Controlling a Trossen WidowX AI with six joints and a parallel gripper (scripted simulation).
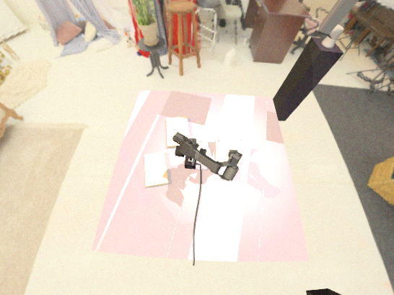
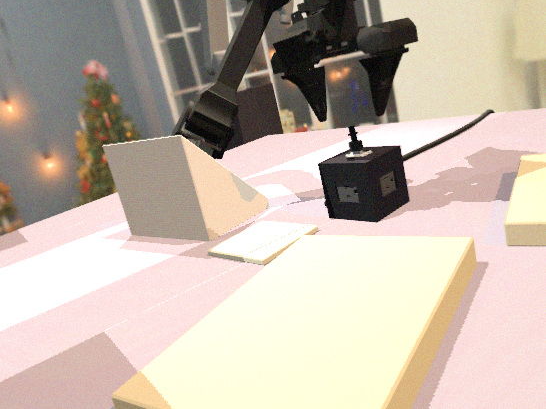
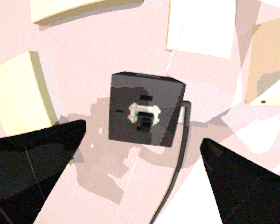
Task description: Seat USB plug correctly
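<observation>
The USB plug is 3 cm below my gripper tip. From my gripper tip the other things lie so: socket (5 cm below); thin white pad (12 cm to the right, 12 cm below, 8 cm behind).
</observation>
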